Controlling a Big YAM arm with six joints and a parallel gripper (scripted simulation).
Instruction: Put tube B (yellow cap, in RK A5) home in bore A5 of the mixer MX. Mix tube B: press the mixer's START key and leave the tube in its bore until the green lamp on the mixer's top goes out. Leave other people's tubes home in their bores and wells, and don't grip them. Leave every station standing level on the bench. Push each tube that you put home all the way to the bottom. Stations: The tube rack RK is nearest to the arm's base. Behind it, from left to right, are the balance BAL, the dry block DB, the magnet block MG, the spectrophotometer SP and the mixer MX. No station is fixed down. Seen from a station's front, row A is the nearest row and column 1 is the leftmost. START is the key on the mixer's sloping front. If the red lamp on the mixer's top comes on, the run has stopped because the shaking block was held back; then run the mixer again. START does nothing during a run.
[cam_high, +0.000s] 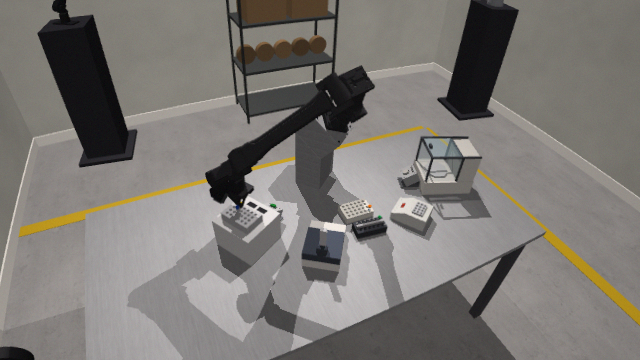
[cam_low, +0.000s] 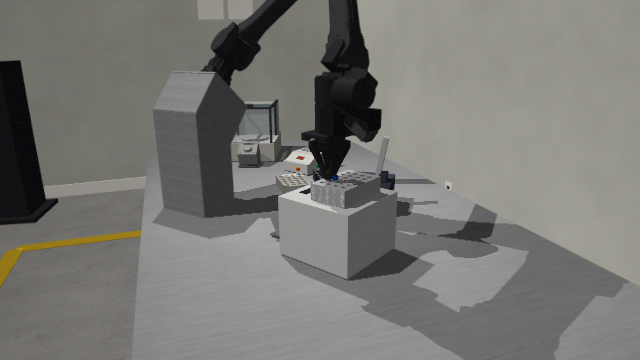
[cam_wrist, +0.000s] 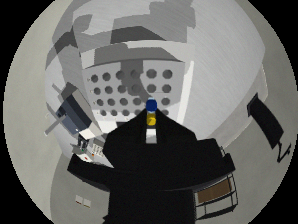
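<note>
My hand is 4 cm short of the grey shaking block and 3 cm above it. Also, from my hand: black magnet block 9 cm ahead, 50 cm to the left, 16 cm below; then green start key 8 cm behind, 13 cm to the left, 11 cm below; then tube rack RK 2 cm behind, 48 cm to the left, 16 cm below.
</note>
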